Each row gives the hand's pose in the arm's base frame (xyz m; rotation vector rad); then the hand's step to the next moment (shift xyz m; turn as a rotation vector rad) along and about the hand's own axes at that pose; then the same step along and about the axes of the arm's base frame.
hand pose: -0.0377 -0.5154 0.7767 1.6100 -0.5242 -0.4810
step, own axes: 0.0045 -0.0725 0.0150 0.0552 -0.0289 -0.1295
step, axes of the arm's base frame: -0.0012 -0.0087 -0.0737 0.1224 0.0735 -0.0161
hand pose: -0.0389 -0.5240 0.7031 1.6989 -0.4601 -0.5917
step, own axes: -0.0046 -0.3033 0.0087 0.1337 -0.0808 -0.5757
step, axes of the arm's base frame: -0.0135 0.0577 -0.2976 0.4566 0.3837 -0.0098
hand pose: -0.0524 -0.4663 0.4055 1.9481 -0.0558 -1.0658
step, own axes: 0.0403 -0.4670 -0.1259 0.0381 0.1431 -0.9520
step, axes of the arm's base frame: -0.0489 0.3510 -0.3317 0.7358 0.5436 0.3023
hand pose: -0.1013 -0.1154 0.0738 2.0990 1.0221 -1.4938
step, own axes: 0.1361 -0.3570 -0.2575 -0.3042 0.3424 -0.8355
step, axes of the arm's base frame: -0.0695 0.4554 0.0094 0.7456 0.2155 0.5527
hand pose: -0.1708 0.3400 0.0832 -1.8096 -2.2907 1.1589
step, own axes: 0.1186 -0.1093 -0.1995 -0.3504 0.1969 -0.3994
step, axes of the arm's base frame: -0.0468 0.2000 0.1537 0.4532 -0.0672 0.3334
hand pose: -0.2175 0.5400 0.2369 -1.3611 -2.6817 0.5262
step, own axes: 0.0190 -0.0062 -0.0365 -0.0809 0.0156 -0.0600
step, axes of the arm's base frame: -0.0077 0.0214 0.0349 0.0743 -0.0402 0.0570
